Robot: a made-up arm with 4 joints.
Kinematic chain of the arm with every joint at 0, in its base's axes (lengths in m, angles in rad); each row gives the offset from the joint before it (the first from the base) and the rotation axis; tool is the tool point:
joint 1: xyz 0 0 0.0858 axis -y
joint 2: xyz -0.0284 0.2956 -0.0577 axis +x
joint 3: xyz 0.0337 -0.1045 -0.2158 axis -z
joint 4: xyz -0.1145 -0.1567 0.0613 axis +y
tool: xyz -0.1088 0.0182 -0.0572
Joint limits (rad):
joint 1: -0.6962..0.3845
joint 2: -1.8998..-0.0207
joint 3: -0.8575..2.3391
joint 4: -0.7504..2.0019
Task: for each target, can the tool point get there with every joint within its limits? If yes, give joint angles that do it. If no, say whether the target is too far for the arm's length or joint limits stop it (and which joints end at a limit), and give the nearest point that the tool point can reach.
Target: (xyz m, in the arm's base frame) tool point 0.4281 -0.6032 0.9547
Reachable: no: too far | nearest point 0.1155 0.0160 0.3202 | short by 0.940 m
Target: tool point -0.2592 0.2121 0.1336
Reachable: yes | joints 0.0129 -1.7354 0.5931 0.9413
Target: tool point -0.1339 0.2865 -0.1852
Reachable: yes | joints 0.2575 -0.5404 1.2633 0.5150
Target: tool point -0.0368 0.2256 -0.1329
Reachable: yes | joints 0.0820 -1.4453 1.9021 1.0451
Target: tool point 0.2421 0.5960 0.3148
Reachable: no: joint limits stop it (at a limit: joint 1, joint 2, joint 3) | nearest point 0.1675 0.3591 0.2814 | short by 0.251 m
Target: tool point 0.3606 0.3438 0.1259
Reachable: no: joint limits stop it (at a limit: joint 1, joint 3, joint 4) | nearest point 0.1695 0.3386 0.2405 | short by 0.223 m
